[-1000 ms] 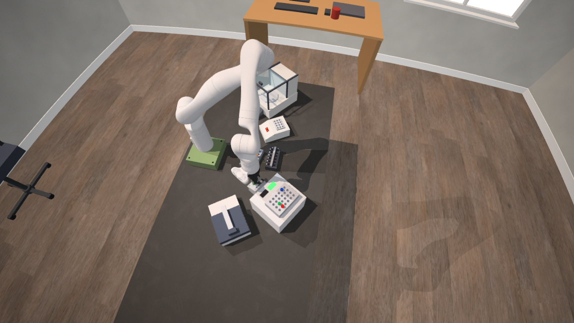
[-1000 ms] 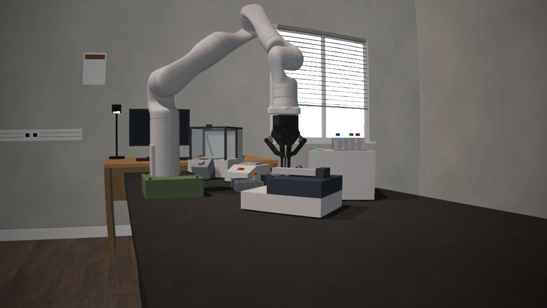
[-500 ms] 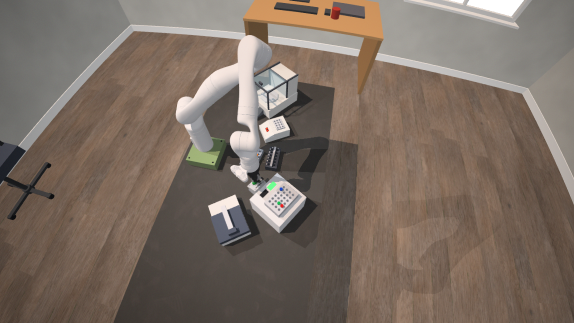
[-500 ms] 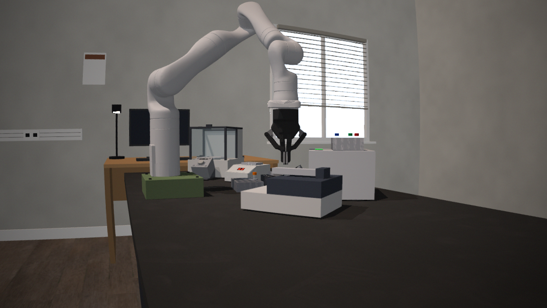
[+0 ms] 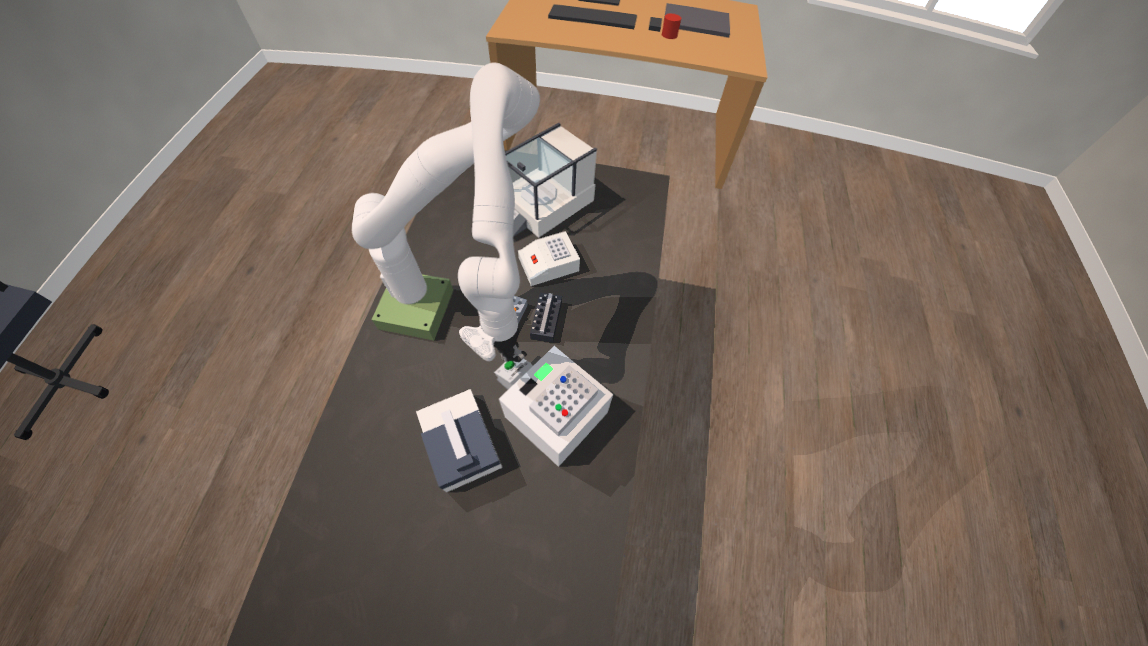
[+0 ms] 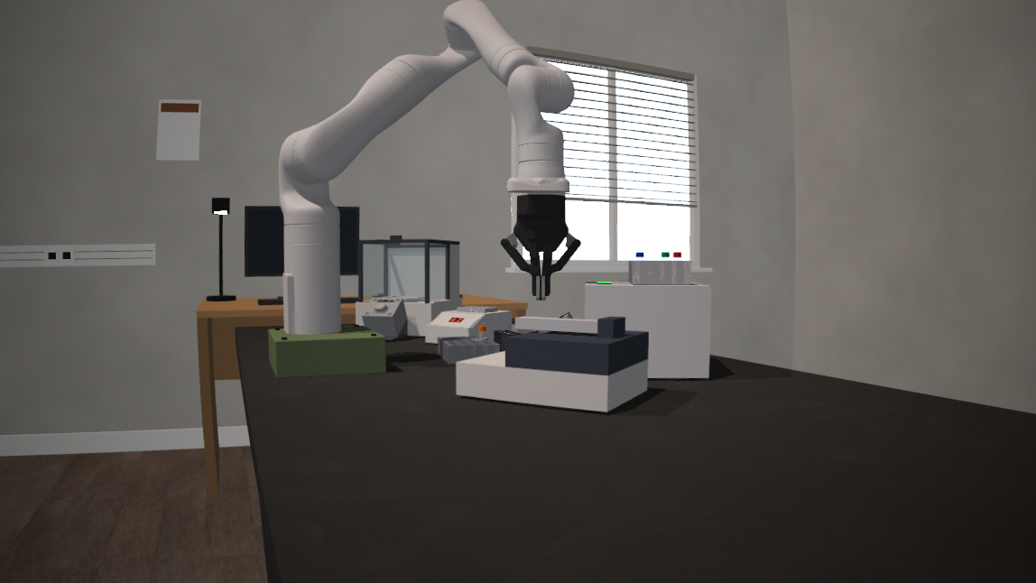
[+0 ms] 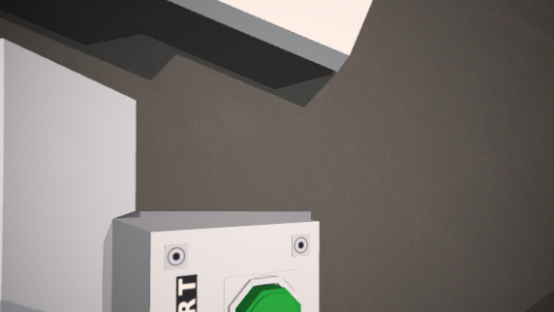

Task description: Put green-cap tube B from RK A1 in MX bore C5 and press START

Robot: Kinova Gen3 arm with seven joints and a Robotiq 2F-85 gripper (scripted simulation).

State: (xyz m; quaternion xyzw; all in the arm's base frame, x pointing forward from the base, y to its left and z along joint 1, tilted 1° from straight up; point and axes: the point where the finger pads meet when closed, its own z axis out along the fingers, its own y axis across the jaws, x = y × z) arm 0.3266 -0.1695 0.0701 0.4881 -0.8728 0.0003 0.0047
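Now: hand 60 mm above the green start key. Round my hand: grey tube rack (160 mm to the left, 110 mm below, 60 mm behind); blue-capped tube (150 mm ahead, 60 mm to the right, 30 mm above); orange-capped tube (170 mm to the left, 100 mm below, 30 mm behind).
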